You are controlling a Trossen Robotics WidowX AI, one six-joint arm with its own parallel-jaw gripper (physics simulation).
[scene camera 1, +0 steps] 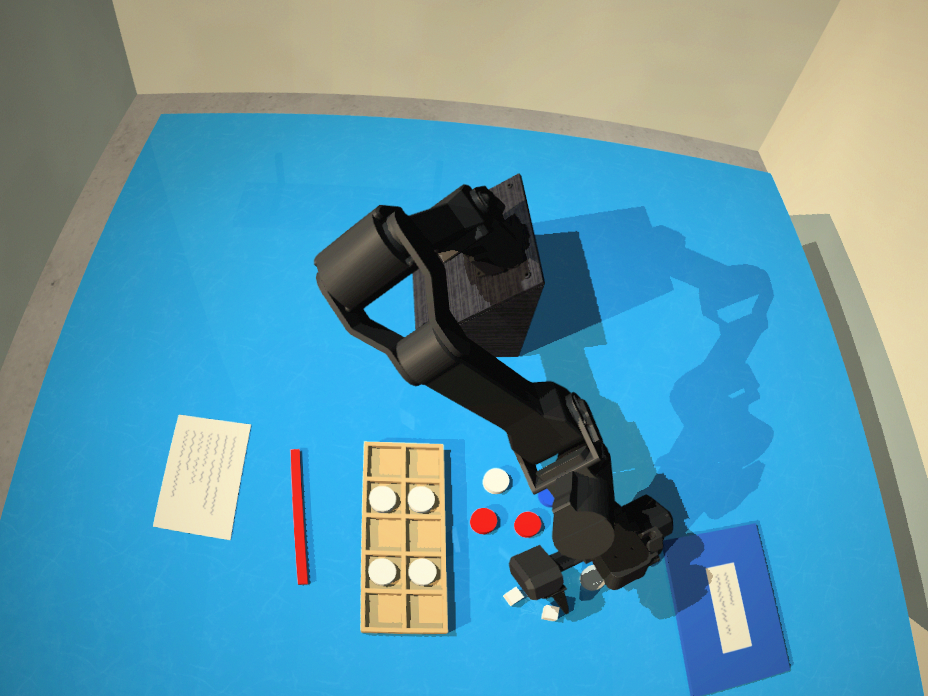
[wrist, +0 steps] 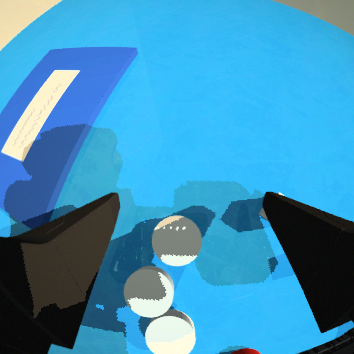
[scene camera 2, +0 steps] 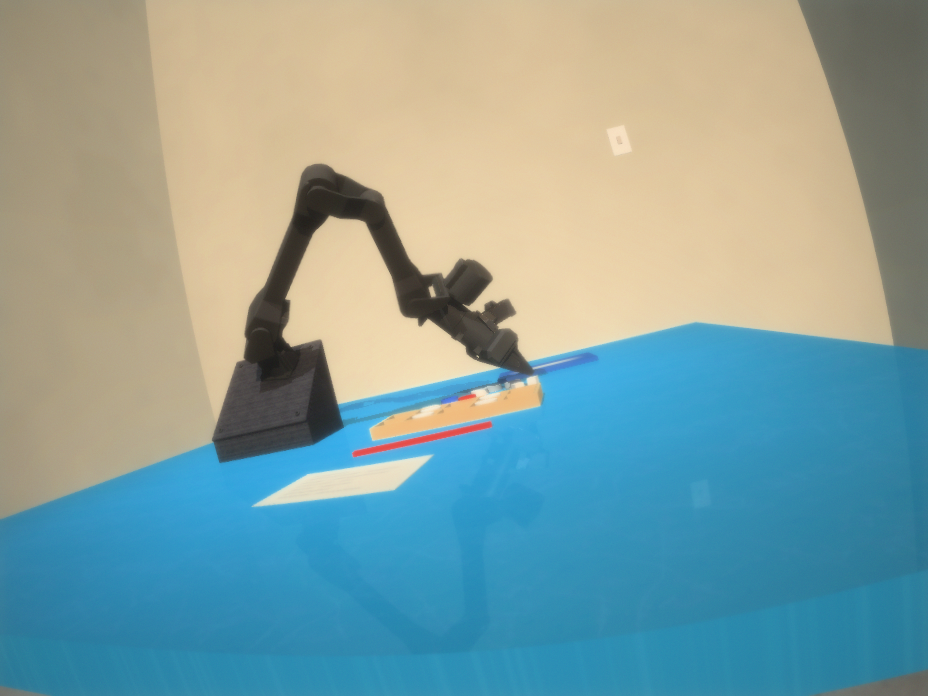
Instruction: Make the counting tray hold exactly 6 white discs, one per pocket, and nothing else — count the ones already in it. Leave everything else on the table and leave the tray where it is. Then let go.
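Note:
The wooden tray [scene camera 1: 405,535] [scene camera 2: 464,418] has ten pockets. Four white discs [scene camera 1: 383,498] [scene camera 1: 421,498] [scene camera 1: 383,571] [scene camera 1: 422,571] sit in its second and fourth rows, one per pocket; the other pockets are empty. A loose white disc [scene camera 1: 496,480] lies right of the tray. My gripper [scene camera 1: 595,599] [scene camera 2: 530,372] [wrist: 193,199] is open, low over the table. In the wrist view three white discs [wrist: 176,241] [wrist: 149,291] [wrist: 170,335] lie in a slanting row; the farthest is nearest the line between my fingertips, partly in shadow. In scene camera 1 the arm hides part of this group.
Two red discs [scene camera 1: 483,520] [scene camera 1: 527,524] and a partly hidden blue disc [scene camera 1: 546,497] lie right of the tray. White cubes [scene camera 1: 513,596] [scene camera 1: 550,612] lie beside one finger. A blue book [scene camera 1: 764,599] [wrist: 110,75] is at the right; a red bar [scene camera 1: 299,516] and paper [scene camera 1: 202,479] are left.

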